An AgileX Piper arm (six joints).
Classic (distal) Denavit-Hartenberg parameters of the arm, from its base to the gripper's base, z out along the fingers. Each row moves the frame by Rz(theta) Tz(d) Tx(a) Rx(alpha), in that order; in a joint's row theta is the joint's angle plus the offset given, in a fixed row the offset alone. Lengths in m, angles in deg.
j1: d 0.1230  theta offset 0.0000  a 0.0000  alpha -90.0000
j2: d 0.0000  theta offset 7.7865  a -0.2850  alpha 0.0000
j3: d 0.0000  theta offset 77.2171  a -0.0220  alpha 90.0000
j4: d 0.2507  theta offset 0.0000  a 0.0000  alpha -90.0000
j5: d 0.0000  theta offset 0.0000  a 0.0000  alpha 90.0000
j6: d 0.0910  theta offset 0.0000  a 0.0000  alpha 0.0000
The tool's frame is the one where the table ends.
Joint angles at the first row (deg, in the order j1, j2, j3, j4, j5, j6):
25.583 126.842 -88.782 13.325 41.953 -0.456
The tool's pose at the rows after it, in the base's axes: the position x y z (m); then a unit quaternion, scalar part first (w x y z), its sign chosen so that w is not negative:
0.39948 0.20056 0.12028 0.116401 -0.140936 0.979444 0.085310
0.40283 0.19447 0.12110 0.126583 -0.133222 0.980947 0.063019
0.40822 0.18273 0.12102 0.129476 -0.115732 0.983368 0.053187
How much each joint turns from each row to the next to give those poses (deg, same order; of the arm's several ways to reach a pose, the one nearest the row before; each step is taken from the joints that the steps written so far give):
0.000 0.001 -0.001 -5.317 -0.489 4.377
-0.321 -0.132 -0.001 -4.211 -0.404 3.361
-1.442 0.000 0.002 -1.595 -0.001 1.657

